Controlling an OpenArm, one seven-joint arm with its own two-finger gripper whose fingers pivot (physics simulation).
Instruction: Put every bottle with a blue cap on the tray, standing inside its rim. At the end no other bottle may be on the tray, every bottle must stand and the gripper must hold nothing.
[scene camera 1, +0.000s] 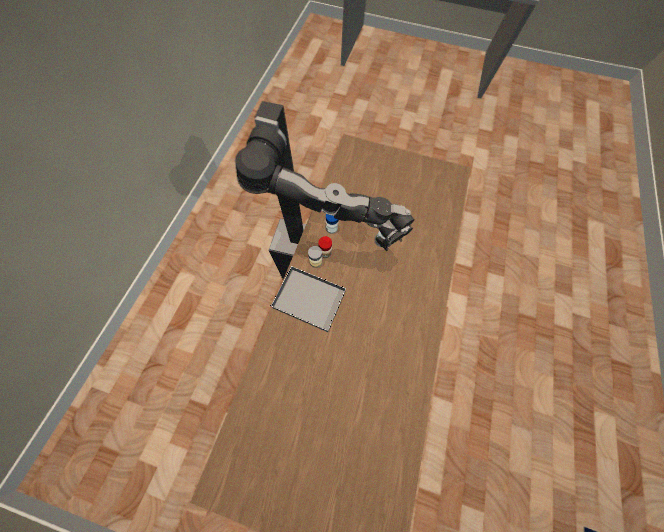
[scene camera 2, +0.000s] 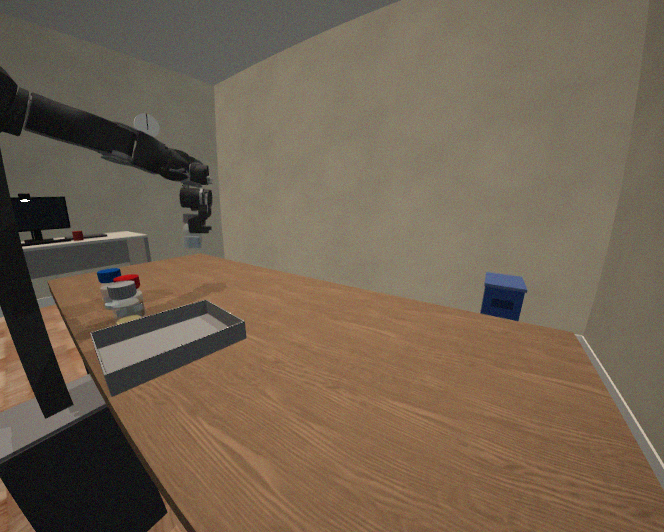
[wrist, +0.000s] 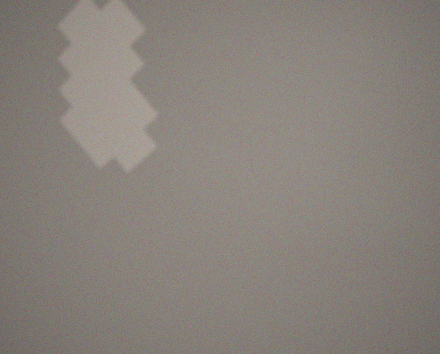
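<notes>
My gripper (scene camera 1: 392, 242) (scene camera 2: 197, 227) is raised high above the table, behind and right of the tray. It is shut on a grey-capped bottle (scene camera 1: 380, 238) (scene camera 2: 192, 242), whose pale lower part shows below the fingers. A grey surface, apparently its cap (wrist: 260, 210), fills the wrist view; the fingers do not show there. A blue-capped bottle (scene camera 1: 332, 223) (scene camera 2: 109, 275) stands on the table under the arm. A red-capped bottle (scene camera 1: 325, 244) (scene camera 2: 129, 280) and another grey-capped bottle (scene camera 1: 315, 255) (scene camera 2: 121, 289) stand close together near the tray. The tray (scene camera 1: 308, 299) (scene camera 2: 177, 356) holds no bottle.
The wooden table (scene camera 1: 343, 415) (scene camera 2: 387, 421) extends beyond the tray. The arm's dark post (scene camera 1: 290, 218) (scene camera 2: 30, 326) stands at the table edge beside the bottles. A blue box (scene camera 2: 502, 297) shows beyond the table's far edge, and a desk with a monitor (scene camera 2: 44, 213) stands in the background.
</notes>
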